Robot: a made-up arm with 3 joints.
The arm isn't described. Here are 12 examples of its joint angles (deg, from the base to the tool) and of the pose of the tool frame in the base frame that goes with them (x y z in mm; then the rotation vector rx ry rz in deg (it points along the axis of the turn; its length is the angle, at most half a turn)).
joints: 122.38 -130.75 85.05
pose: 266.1 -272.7 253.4 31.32 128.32 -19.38
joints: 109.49 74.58 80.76
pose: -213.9 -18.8 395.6 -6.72 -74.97 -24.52
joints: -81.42 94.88 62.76
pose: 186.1 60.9 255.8 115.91 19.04 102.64
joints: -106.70 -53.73 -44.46
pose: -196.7 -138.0 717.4 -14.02 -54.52 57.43
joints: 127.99 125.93 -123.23
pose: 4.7 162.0 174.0 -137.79 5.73 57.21
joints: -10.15 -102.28 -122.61
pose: -199.9 373.5 387.8 -46.33 -105.95 -77.45
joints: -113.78 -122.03 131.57
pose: -335.1 -107.2 233.2 134.01 -20.97 -63.25
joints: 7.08 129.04 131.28
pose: 22.0 -127.1 212.1 51.35 -135.05 60.85
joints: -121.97 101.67 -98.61
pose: 205.2 -30.3 229.2 -35.44 95.87 16.85
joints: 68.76 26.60 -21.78
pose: -204.1 -43.7 561.5 27.09 -11.77 -88.76
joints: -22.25 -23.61 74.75
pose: 29.7 165.0 694.1 -23.90 11.78 95.48
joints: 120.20 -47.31 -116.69
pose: 302.2 -21.3 641.2 57.17 -1.75 114.81
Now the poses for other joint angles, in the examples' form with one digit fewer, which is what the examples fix.
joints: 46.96 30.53 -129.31
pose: -147 36 619 35.0 30.6 -170.2
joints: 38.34 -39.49 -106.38
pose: 31 257 674 -42.9 -29.0 -137.4
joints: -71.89 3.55 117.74
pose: -54 79 682 -4.9 2.1 -170.3
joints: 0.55 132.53 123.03
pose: 50 -106 191 69.5 -129.6 56.7
